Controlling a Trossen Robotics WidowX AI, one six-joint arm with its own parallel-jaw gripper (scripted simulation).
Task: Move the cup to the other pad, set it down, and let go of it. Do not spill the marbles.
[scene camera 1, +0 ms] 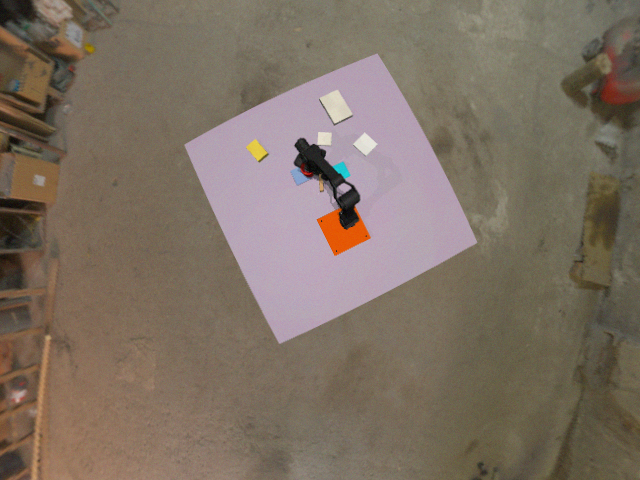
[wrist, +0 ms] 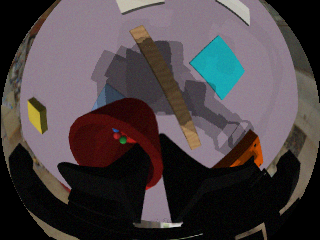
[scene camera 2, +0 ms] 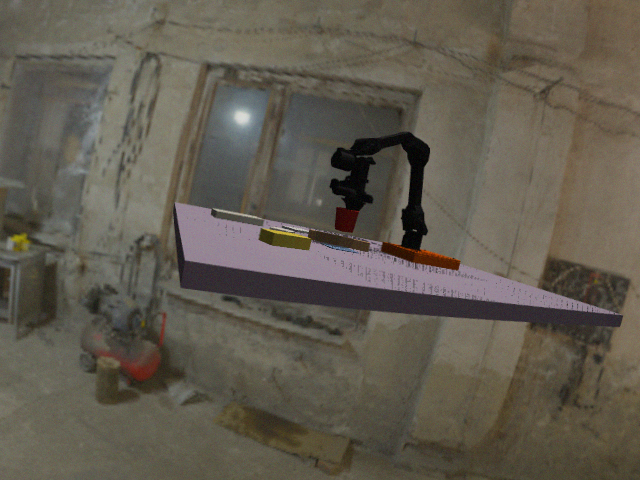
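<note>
I see my gripper (scene camera 2: 349,220) in scene camera 2, and the wrist view shows my gripper (wrist: 155,137) too. A cup (wrist: 91,139) is in the wrist view. I also see a cyan pad (wrist: 216,63) there, and with it a wooden bar (wrist: 147,46).
</note>
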